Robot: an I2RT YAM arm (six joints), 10 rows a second.
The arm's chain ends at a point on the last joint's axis. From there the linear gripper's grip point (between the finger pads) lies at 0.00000 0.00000 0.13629 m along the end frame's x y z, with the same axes.
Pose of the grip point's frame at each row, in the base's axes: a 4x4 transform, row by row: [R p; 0 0 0 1], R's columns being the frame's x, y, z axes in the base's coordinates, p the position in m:
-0.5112, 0.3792, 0.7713, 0.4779; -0.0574, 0.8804, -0.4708, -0.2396; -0.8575, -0.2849, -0.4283, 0.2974; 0, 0, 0, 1
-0.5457, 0.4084, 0.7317, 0.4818; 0.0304, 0.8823, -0.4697, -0.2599; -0.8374, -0.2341, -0.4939, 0.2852; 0, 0, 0, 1
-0.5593, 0.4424, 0.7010, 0.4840; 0.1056, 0.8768, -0.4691, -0.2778; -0.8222, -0.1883, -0.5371, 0.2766; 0, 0, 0, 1
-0.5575, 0.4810, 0.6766, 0.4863; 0.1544, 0.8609, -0.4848, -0.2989; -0.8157, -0.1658, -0.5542, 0.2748; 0, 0, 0, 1
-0.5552, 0.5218, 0.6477, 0.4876; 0.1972, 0.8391, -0.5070, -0.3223; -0.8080, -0.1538, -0.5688, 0.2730; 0, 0, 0, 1
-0.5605, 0.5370, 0.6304, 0.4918; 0.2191, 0.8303, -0.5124, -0.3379; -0.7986, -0.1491, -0.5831, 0.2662; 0, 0, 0, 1
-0.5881, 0.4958, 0.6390, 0.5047; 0.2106, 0.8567, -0.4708, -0.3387; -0.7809, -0.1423, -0.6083, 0.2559; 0, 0, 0, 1
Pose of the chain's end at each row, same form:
-0.5112, 0.3792, 0.7713, 0.3728; -0.0574, 0.8804, -0.4708, -0.1754; -0.8575, -0.2849, -0.4283, 0.3558; 0, 0, 0, 1
-0.5457, 0.4084, 0.7317, 0.3821; 0.0304, 0.8823, -0.4697, -0.1959; -0.8374, -0.2341, -0.4939, 0.3525; 0, 0, 0, 1
-0.5593, 0.4424, 0.7010, 0.3885; 0.1056, 0.8768, -0.4691, -0.2139; -0.8222, -0.1883, -0.5371, 0.3498; 0, 0, 0, 1
-0.5575, 0.4810, 0.6766, 0.3941; 0.1544, 0.8609, -0.4848, -0.2328; -0.8157, -0.1658, -0.5542, 0.3503; 0, 0, 0, 1
-0.5552, 0.5218, 0.6477, 0.3993; 0.1972, 0.8391, -0.5070, -0.2532; -0.8080, -0.1538, -0.5688, 0.3505; 0, 0, 0, 1
-0.5605, 0.5370, 0.6304, 0.4059; 0.2191, 0.8303, -0.5124, -0.2681; -0.7986, -0.1491, -0.5831, 0.3457; 0, 0, 0, 1
-0.5881, 0.4958, 0.6390, 0.4176; 0.2106, 0.8567, -0.4708, -0.2745; -0.7809, -0.1423, -0.6083, 0.3388; 0, 0, 0, 1

